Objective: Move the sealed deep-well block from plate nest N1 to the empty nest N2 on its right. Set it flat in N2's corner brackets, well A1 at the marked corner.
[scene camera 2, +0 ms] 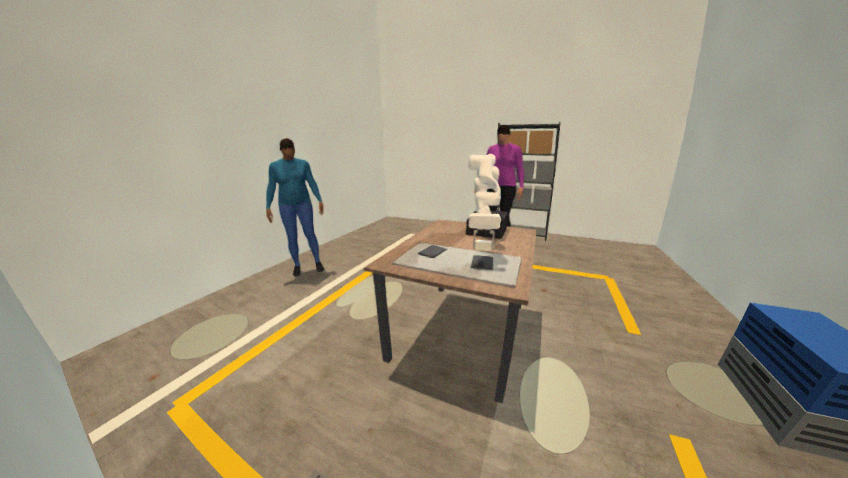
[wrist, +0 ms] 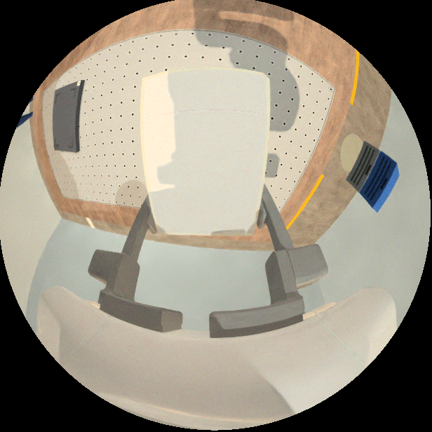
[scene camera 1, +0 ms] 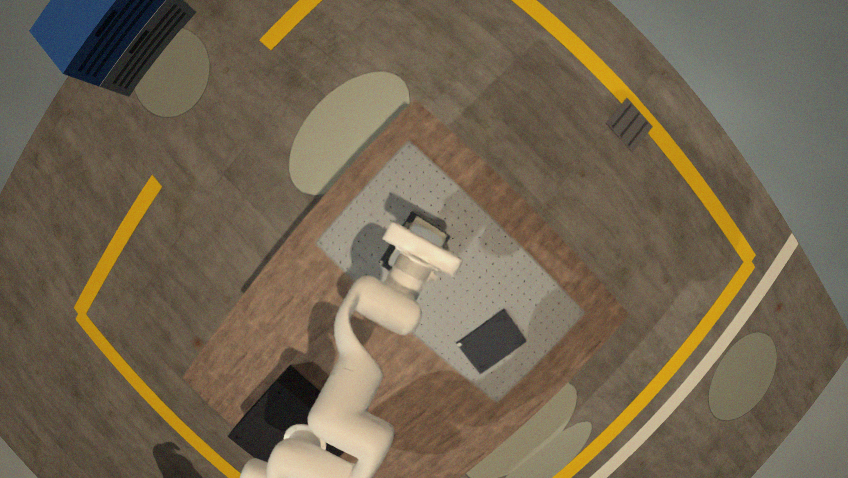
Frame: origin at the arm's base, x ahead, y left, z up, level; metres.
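Seen in the pictures: hand at its tool point: (scene camera 2: 483, 245) (scene camera 1: 426, 235).
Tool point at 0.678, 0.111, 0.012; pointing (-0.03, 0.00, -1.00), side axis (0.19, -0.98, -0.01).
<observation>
Offsets run from my tool point to a thing's middle, as dx, dy, dz. Level surfaces: height alone.
The sealed deep-well block {-0.041, -0.005, -0.015} (scene camera 1: 428, 228) (scene camera 2: 483, 244) (wrist: 215, 150) has a pale, flat top. My gripper (scene camera 2: 483, 245) (wrist: 206, 224) is shut on it, with one finger on each side. In scene view 2 the block hangs level above the dark nest N1 {-0.056, -0.006, -0.125} (scene camera 1: 385, 256) (scene camera 2: 482, 263); the block hides N1 in the wrist view. The hand hides the fingertips in scene view 1. The dark nest N2 {-0.118, -0.337, -0.125} (scene camera 1: 491, 340) (scene camera 2: 432, 251) (wrist: 66, 120) holds nothing and has a small white mark at one corner. The block's well A1 cannot be made out.
Both nests are on a grey perforated board {dz -0.132} (scene camera 1: 534, 285) (scene camera 2: 454, 268) (wrist: 107, 65) on the wooden table {dz -0.145} (scene camera 1: 261, 320) (scene camera 2: 409, 271). Two people, in teal (scene camera 2: 293, 181) and magenta (scene camera 2: 506, 163), stand on the floor beyond the table. A blue and grey crate stack (scene camera 1: 112, 44) (scene camera 2: 789, 362) stands apart.
</observation>
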